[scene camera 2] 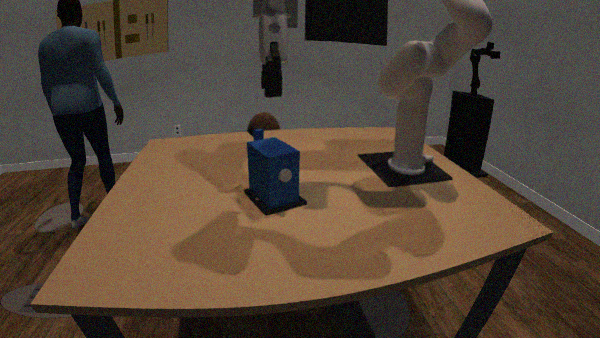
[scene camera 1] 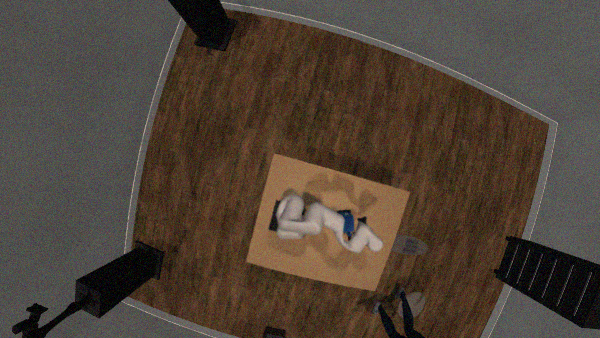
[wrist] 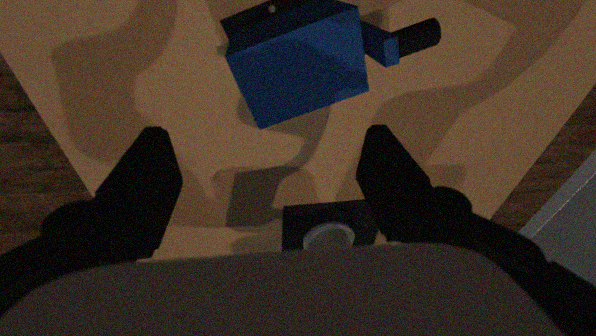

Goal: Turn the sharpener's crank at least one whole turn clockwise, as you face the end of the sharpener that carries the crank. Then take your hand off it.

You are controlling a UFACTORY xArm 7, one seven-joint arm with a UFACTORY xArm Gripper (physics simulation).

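Frame: origin at the arm's base, x left, y back, z up, level; metres.
Seen in the pictures: gripper, fingertip midpoint: [scene camera 2: 270, 92] [scene camera 1: 356, 226] [wrist: 272, 153]; arm's base at its link origin: [scene camera 2: 406, 166] [wrist: 328, 238].
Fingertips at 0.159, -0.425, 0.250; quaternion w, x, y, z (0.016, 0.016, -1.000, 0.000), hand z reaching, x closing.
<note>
Pixels of each thing's top centre, then the offset from my fingertips to it, as dx, dy, dz. "spot": a spot on its surface instead. Level surfaces: height alone.
- blue box at its top centre: [wrist: 304, 74] [scene camera 2: 271, 146] [scene camera 1: 348, 224] -0.037, +0.003, -0.129
- black base at a spot on its surface: [scene camera 2: 287, 206] spot: +0.025, +0.031, -0.249
- table at its surface level: dz -0.257
The sharpener, a blue box [scene camera 1: 348, 223] [scene camera 2: 272, 172] [wrist: 300, 67] on a black base [scene camera 2: 287, 206], stands upright on the table [scene camera 1: 267, 172] [scene camera 2: 150, 290]. Its near face in scene camera 2 has a pale round spot. The crank's blue arm [scene camera 2: 258, 134] [wrist: 391, 51] is at the opposite end and rises above the box top; its black handle [wrist: 421, 37] points away from the body in the wrist view. My gripper [scene camera 2: 272, 93] [wrist: 272, 153] is open and empty, high above the table. In the wrist view the sharpener and crank lie beyond the fingertips, touching neither. The arm partly hides the sharpener in scene camera 1.
My white arm [scene camera 1: 325, 217] [scene camera 2: 412, 120] rises from a black base plate [scene camera 2: 435, 176] and passes above the sharpener. A brown rounded object [scene camera 2: 264, 121] shows behind the crank at the table's far edge. A person [scene camera 1: 406, 312] [scene camera 2: 75, 75] stands on the floor beyond the table.
</note>
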